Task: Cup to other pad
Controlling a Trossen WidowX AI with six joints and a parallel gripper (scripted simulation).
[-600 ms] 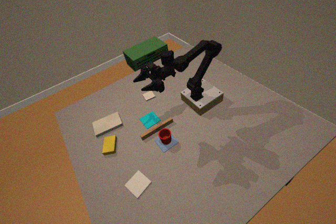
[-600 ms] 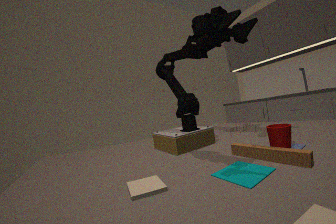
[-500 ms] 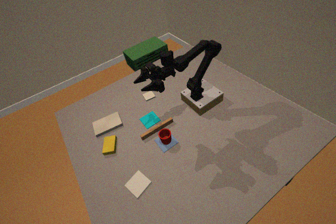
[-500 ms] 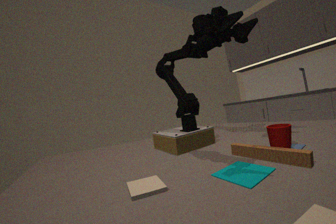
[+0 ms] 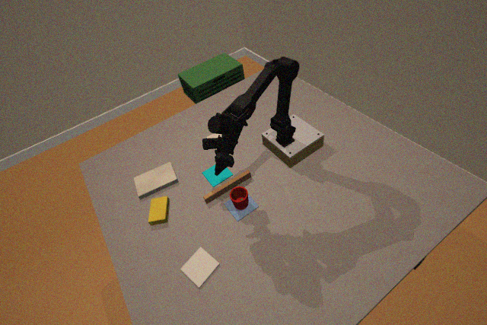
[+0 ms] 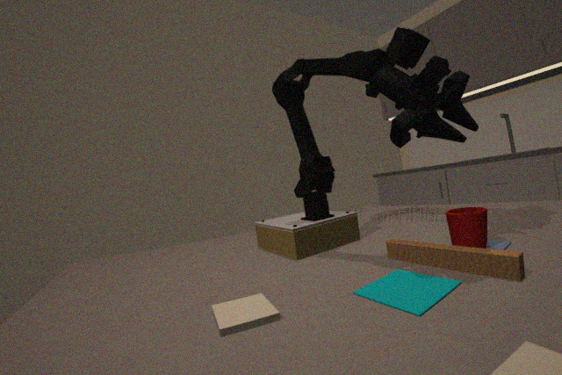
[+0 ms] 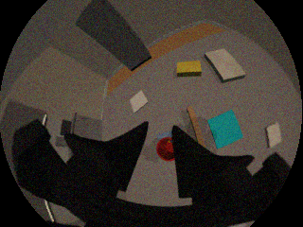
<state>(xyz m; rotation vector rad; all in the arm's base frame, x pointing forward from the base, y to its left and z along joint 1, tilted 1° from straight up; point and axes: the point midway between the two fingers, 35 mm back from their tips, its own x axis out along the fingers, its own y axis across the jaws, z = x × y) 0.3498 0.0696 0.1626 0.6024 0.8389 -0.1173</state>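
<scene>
Right now the red cup is 17 cm below my gripper tip, 5 cm behind it and 4 cm to the left of it. Also, from my gripper tip: wooden bar (20 cm below, 6 cm to the right, 5 cm behind); then marble (19 cm below, 5 cm to the left, 3 cm behind); then blue pad (22 cm below, 5 cm to the left, 5 cm behind).
</scene>
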